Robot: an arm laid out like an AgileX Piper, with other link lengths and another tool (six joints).
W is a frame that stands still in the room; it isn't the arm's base.
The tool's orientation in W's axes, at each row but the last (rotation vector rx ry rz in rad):
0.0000 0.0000 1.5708
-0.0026 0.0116 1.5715
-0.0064 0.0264 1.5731
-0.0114 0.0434 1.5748
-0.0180 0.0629 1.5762
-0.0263 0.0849 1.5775
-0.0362 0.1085 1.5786
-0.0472 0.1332 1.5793
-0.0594 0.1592 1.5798
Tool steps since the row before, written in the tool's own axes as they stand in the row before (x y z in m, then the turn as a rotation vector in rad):
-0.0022 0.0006 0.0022 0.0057 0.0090 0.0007
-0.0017 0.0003 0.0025 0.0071 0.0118 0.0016
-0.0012 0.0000 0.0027 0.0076 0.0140 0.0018
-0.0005 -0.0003 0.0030 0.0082 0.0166 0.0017
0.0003 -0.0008 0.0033 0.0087 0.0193 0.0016
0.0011 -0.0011 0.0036 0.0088 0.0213 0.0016
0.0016 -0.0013 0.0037 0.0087 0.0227 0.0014
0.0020 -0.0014 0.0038 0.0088 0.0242 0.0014
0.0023 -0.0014 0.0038 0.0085 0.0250 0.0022
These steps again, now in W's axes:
-0.0006 -0.0022 0.0022 -0.0090 0.0057 0.0007
-0.0003 -0.0017 0.0025 -0.0118 0.0071 0.0016
0.0000 -0.0011 0.0027 -0.0140 0.0076 0.0018
0.0004 -0.0004 0.0030 -0.0166 0.0082 0.0018
0.0009 0.0005 0.0033 -0.0193 0.0087 0.0017
0.0012 0.0014 0.0035 -0.0213 0.0088 0.0018
0.0014 0.0019 0.0035 -0.0227 0.0086 0.0016
0.0016 0.0024 0.0035 -0.0242 0.0087 0.0017
0.0016 0.0028 0.0033 -0.0250 0.0085 0.0026

